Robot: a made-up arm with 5 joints.
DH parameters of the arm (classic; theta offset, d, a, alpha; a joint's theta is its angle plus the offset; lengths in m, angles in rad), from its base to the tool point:
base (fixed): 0 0 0.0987 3.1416
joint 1: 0 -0.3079 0.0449 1.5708
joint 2: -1.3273 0 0.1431 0
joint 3: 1.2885 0 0.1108 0
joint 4: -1.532 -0.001 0 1.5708
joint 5: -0.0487 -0.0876 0 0
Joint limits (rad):
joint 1: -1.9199..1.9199
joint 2: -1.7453..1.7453
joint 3: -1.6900..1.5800
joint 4: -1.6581..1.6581
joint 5: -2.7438..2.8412
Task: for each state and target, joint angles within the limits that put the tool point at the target. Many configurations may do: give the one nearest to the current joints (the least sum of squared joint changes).
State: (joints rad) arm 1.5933 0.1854 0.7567 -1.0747 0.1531
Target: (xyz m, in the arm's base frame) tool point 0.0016 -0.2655 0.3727
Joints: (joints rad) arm 1.9179 0.2964 0.5206 -1.0453 0.1531
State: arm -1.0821 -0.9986 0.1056 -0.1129 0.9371
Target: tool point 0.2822 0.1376 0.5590
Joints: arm -0.6478 -0.1053 -0.3695 -0.2030 0.9371
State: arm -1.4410 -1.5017 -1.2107 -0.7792 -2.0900
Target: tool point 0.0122 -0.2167 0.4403
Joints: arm -1.1867 -1.1543 -1.2186 -1.1085 -2.0900
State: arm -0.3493 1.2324 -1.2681 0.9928 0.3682
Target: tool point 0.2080 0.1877 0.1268
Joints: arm -1.0481 1.5592 -0.7747 1.3712 0.3682
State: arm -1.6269 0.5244 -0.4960 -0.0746 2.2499
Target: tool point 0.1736 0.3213 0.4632
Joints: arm -1.3448 0.4562 -0.6142 -0.1212 2.2499
